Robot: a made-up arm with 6 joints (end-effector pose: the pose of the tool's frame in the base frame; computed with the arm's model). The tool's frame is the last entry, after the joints. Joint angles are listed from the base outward.
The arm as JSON. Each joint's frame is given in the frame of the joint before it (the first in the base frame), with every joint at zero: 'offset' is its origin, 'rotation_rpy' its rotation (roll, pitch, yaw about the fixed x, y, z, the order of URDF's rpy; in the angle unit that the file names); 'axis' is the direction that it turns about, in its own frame. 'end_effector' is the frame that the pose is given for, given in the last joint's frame.
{
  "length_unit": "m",
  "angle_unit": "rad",
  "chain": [
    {
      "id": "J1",
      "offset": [
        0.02,
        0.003,
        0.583
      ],
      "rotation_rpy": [
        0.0,
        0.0,
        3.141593
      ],
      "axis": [
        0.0,
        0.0,
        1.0
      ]
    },
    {
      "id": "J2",
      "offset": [
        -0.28,
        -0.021,
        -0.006
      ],
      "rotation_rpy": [
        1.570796,
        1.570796,
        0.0
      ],
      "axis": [
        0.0,
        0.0,
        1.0
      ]
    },
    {
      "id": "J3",
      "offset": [
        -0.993,
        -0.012,
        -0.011
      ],
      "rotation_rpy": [
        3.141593,
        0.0,
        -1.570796
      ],
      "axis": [
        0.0,
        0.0,
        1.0
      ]
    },
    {
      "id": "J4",
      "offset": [
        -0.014,
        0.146,
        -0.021
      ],
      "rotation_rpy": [
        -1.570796,
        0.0,
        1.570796
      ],
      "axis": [
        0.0,
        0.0,
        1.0
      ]
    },
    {
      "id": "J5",
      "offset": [
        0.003,
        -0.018,
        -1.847
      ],
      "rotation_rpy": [
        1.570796,
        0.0,
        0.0
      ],
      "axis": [
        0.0,
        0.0,
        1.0
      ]
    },
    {
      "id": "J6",
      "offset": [
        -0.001,
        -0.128,
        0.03
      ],
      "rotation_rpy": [
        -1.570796,
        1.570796,
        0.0
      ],
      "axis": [
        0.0,
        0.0,
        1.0
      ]
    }
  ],
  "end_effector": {
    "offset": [
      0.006,
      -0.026,
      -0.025
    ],
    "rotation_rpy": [
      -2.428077,
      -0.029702,
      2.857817
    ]
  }
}
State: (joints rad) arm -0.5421 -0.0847 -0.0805 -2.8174 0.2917 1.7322
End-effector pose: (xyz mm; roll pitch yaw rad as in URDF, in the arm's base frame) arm 1917.6 -1091.5 1679.9 -1.8226 1.2020 3.1361
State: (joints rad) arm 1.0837 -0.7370 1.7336 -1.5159 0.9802 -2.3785
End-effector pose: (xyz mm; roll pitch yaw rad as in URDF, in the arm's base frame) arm -806.0 -1757.4 2456.5 -0.5173 0.4709 -2.4368
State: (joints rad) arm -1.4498 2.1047 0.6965 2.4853 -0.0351 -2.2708
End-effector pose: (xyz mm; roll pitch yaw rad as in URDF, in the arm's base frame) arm 296.9 -1625.0 -1865.2 -2.2365 -0.0371 -3.0980
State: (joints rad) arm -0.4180 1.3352 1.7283 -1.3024 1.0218 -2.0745
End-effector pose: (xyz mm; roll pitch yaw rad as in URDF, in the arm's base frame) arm 2697.5 -1310.0 1633.4 1.5597 -0.8618 0.6393
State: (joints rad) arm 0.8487 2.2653 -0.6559 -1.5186 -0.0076 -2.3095
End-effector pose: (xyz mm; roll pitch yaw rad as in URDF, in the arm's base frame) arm -595.5 -636.0 -574.3 -1.2699 0.9230 2.0585
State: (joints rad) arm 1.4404 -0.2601 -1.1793 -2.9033 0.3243 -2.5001
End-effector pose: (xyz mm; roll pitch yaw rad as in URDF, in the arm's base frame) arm 102.6 1319.4 20.7 -2.1808 -0.2722 0.4032
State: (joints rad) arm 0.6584 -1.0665 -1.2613 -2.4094 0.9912 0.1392
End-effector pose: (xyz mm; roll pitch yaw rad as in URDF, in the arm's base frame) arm 1054.8 757.0 713.0 -2.8500 0.6351 2.2426
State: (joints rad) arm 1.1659 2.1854 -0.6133 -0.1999 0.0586 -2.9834
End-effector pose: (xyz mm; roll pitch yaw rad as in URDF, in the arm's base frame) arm -252.8 -692.3 -787.5 -1.2862 0.2909 2.5883
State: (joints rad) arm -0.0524 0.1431 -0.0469 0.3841 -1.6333 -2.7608
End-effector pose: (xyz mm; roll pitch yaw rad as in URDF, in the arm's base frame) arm 2220.4 -195.7 1249.7 -2.1287 0.3212 1.6849
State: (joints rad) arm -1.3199 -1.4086 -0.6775 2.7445 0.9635 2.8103
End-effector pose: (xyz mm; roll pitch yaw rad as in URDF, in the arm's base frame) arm 308.7 -654.7 2090.6 -1.1868 0.8817 -2.8384
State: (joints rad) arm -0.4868 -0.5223 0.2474 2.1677 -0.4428 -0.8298
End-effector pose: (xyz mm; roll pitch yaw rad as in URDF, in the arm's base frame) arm 972.9 -466.9 2981.6 0.1578 -0.3025 3.1007
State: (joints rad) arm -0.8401 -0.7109 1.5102 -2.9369 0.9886 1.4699
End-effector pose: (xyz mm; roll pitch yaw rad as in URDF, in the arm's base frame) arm -984.7 1163.0 2856.4 0.9688 0.2999 -0.5549
